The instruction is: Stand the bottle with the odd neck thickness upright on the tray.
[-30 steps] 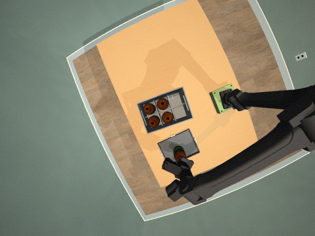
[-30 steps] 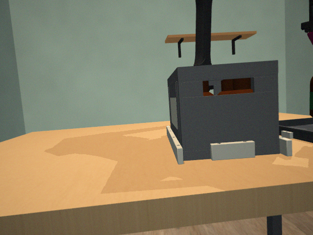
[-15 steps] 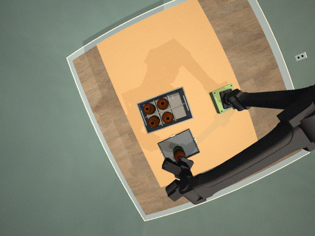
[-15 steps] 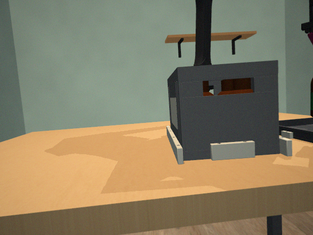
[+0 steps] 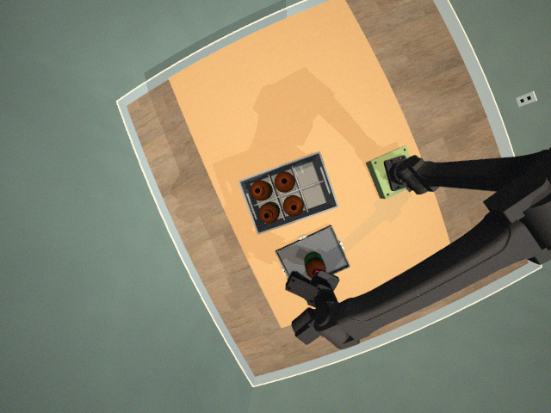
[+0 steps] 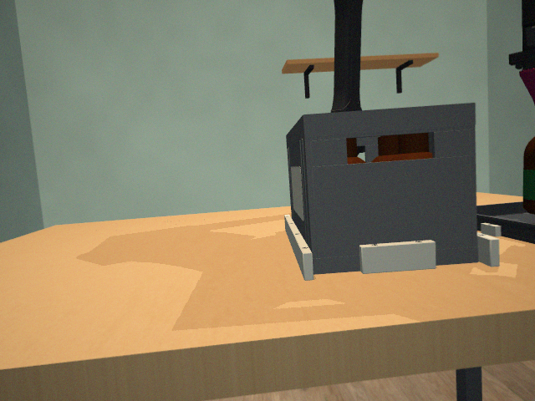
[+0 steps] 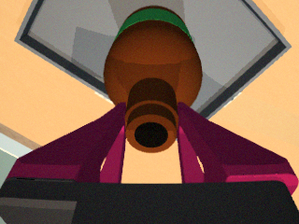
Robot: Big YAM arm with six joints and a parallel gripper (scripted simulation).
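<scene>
Right now the grey tray is 160 mm below my hand. The rest, counted from my hand: dark grey crate (10 mm ahead, 290 mm to the right, 80 mm below).
</scene>
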